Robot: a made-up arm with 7 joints.
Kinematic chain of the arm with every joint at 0, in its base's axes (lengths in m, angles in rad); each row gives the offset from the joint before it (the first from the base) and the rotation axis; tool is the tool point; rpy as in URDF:
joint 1: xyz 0 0 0.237 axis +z
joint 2: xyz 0 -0.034 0.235 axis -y
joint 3: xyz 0 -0.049 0.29 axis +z
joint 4: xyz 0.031 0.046 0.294 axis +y
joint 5: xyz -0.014 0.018 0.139 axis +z
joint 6: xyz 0 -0.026 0.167 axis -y
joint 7: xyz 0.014 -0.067 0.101 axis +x
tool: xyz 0 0 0 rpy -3.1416 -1.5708 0
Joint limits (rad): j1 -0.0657..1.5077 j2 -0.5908..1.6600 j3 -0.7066..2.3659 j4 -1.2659..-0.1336 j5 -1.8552..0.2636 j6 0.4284..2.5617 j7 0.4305..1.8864
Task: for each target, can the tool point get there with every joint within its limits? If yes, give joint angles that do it. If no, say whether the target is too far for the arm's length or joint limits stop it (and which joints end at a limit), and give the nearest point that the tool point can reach.
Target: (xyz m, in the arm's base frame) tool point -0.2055 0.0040 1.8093
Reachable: no: too far | nearest point -0.1510 -0.0197 1.4447 | short by 0.369 m
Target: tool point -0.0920 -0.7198 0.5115
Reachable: yes | joints 0.9942 1.4054 1.2828 -0.8737 -0.2910 2.2598 0.6951
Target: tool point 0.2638 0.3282 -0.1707
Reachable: no: joint limits stop it (at a limit: joint 1, joint 2, joint 4) | nearest point -0.5088 0.1377 0.1353 | short by 0.853 m
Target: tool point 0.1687 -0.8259 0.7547
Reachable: yes | joints 1.2918 1.2735 1.6827 -0.8043 -0.2018 0.6664 1.6093
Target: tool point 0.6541 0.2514 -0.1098
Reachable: no: joint limits stop it (at a limit: joint 1, joint 2, joint 4) | nearest point 0.2821 -0.5386 0.1704 | short by 0.917 m
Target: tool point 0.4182 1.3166 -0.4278
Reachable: no: too far | nearest point 0.3508 0.5408 0.8246 | short by 1.475 m
